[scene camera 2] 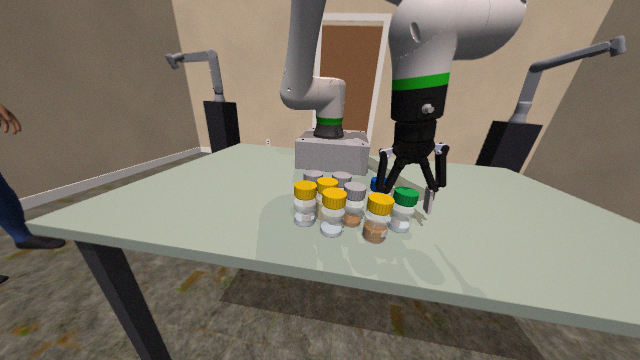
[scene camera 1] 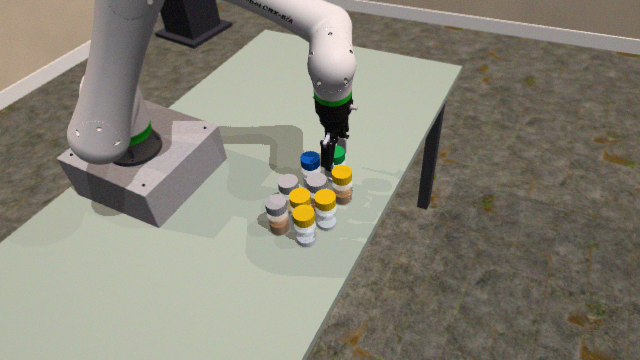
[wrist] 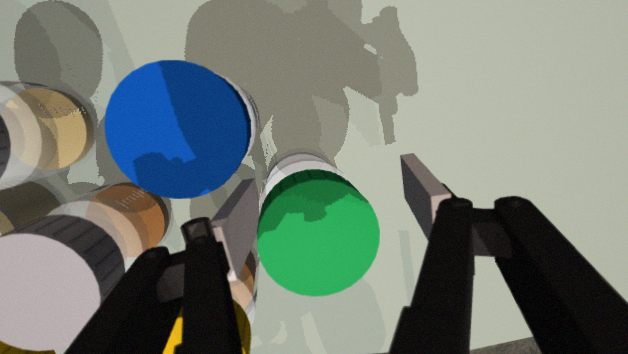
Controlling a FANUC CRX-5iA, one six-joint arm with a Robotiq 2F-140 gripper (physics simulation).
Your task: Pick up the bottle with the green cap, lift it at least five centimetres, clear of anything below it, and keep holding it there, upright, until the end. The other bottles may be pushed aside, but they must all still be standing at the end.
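Seen in the pictures: gripper, between the fingertips: (scene camera 2: 406, 212) (scene camera 1: 335, 163); arm's base, origin of its link: (scene camera 2: 328, 135) (scene camera 1: 135, 148).
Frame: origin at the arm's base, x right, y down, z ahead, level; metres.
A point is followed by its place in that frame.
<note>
The bottle with the green cap (scene camera 1: 338, 154) @[x -0.295, y 0.031, z 0.491 m] (scene camera 2: 403, 212) @[x -0.299, y 0.074, z 0.503 m] (wrist: 325, 250) @[x -0.304, y 0.031, z 0.481 m] stands upright on the table, at the right of the group in scene camera 2. My gripper (scene camera 1: 334, 156) @[x -0.315, y 0.092, z 0.468 m] (scene camera 2: 407, 197) (wrist: 329, 187) @[x -0.315, y 0.092, z 0.468 m] points down with its fingers on either side of this bottle, near cap height. It is partly open. In the wrist view, the left pad is close beside the green cap, and a clear gap shows between the cap and the right pad. In scene camera 2, the left fingertip is hidden behind other bottles.
A blue-capped bottle (scene camera 1: 310, 160) @[x -0.235, y 0.031, z 0.438 m] (scene camera 2: 376, 183) (wrist: 175, 130) @[x -0.245, y 0.031, z 0.428 m], a yellow-capped bottle (scene camera 1: 342, 176) @[x -0.225, y 0.031, z 0.548 m] (scene camera 2: 380, 204) @[x -0.238, y 0.033, z 0.563 m] and a grey-capped bottle (scene camera 1: 316, 181) @[x -0.175, y 0.032, z 0.499 m] (scene camera 2: 355, 191) @[x -0.184, y 0.033, z 0.521 m] (wrist: 45, 290) @[x -0.186, y 0.031, z 0.493 m] stand near the green one. Several more yellow- and grey-capped bottles stand beyond on the table (scene camera 1: 150, 280) @[x 0.239, y 0.136, z 0.276 m] (scene camera 2: 200, 220) @[x 0.177, y 0.136, z 0.616 m].
</note>
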